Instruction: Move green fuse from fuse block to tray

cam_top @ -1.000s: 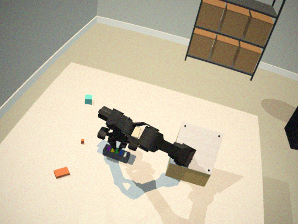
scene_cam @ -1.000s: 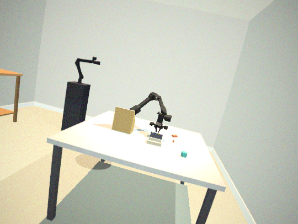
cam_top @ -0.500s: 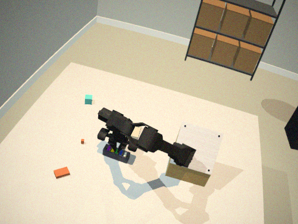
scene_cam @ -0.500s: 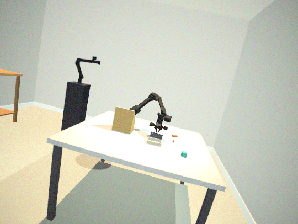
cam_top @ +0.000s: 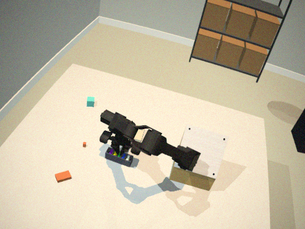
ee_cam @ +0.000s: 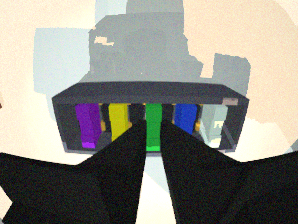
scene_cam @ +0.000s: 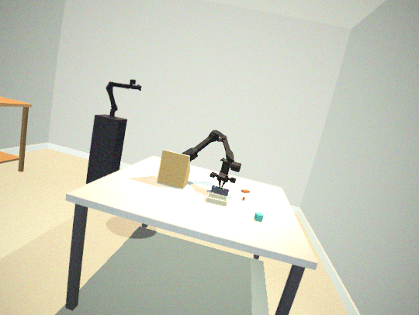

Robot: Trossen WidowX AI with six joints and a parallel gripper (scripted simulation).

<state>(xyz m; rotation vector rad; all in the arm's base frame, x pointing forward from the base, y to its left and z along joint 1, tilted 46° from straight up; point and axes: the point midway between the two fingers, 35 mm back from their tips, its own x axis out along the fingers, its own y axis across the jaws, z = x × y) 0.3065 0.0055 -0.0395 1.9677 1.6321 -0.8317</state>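
My gripper tip is 2 cm past the tray, 18 cm to the left of it and 3 cm above it. Round my gripper tip: flat orange block 21 cm ahead, 17 cm to the left, 3 cm below; then green fuse 1 cm below; then small orange cube 18 cm ahead, 3 cm to the right, 2 cm below.
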